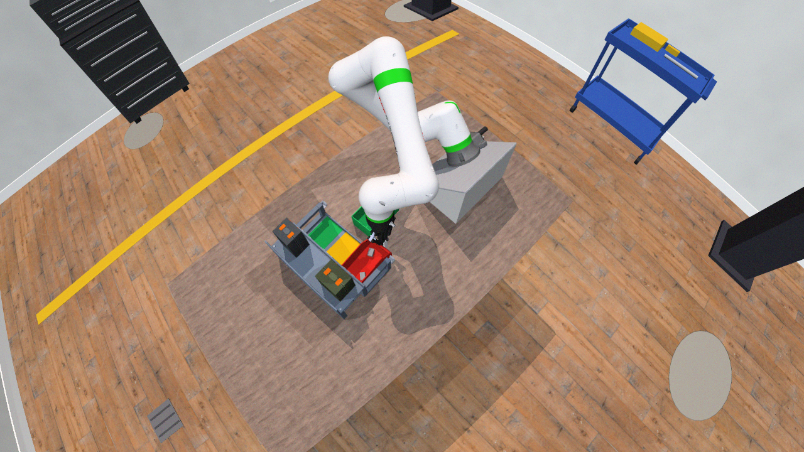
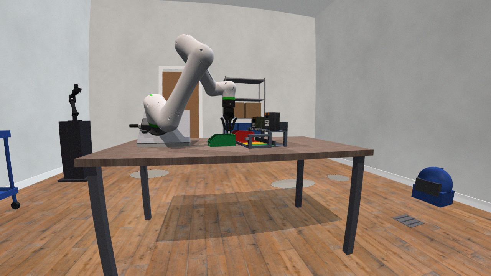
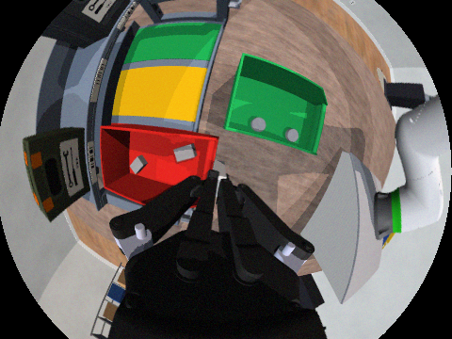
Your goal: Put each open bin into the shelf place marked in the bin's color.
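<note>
Right now my hand is 10 cm short of the red bin, 1 cm to the right of it and 1 cm above it. From my hand the other things lie so: green bin (7 cm behind, 12 cm to the right, 2 cm below).
</note>
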